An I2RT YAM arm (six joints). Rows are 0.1 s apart.
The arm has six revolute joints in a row. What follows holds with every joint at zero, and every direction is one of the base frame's.
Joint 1 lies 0.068 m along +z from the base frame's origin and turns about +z.
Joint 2 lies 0.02 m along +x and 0.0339 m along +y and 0.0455 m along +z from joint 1 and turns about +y.
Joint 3 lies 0.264 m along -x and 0.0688 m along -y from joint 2 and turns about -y.
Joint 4 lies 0.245 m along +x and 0.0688 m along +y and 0.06 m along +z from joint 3 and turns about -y.
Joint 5 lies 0.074 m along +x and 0.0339 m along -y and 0.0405 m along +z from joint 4 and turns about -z.
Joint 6 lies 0.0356 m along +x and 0.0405 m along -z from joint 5 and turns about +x.
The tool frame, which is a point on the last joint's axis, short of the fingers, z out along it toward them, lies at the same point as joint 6; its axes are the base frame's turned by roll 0, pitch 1.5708 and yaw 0 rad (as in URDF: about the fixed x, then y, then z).
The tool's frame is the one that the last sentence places.
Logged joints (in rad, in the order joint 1, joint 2, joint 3, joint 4, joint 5, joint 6), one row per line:
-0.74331 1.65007 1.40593 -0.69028 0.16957 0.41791
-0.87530 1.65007 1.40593 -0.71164 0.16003 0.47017
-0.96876 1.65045 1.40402 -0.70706 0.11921 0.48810
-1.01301 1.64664 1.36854 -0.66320 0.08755 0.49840
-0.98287 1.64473 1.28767 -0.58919 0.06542 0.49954
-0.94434 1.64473 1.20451 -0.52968 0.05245 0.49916
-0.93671 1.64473 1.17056 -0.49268 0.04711 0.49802
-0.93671 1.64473 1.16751 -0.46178 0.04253 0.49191
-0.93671 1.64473 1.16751 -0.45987 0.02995 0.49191
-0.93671 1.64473 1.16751 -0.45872 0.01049 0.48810
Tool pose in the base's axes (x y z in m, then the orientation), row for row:
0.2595 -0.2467 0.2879 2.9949 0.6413 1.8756
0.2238 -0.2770 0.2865 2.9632 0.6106 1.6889
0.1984 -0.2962 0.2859 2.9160 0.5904 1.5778
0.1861 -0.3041 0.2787 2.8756 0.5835 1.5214
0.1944 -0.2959 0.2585 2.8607 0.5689 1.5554
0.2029 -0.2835 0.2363 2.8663 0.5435 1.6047
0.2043 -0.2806 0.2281 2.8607 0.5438 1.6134
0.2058 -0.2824 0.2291 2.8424 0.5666 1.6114
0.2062 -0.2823 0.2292 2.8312 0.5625 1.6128
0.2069 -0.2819 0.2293 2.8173 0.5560 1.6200
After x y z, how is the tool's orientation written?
As angles about the fixed x, y, z axes (roll, pitch, yaw), in radians.
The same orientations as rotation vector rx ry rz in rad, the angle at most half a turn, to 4 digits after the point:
1.4407 2.0675 -0.3457
1.6378 1.9517 -0.3628
1.7329 1.8696 -0.3411
1.7656 1.8210 -0.3176
1.7324 1.8529 -0.2766
1.7045 1.9052 -0.2403
1.6921 1.9110 -0.2317
1.6670 1.8959 -0.2344
1.6610 1.8967 -0.2192
1.6491 1.9026 -0.1969

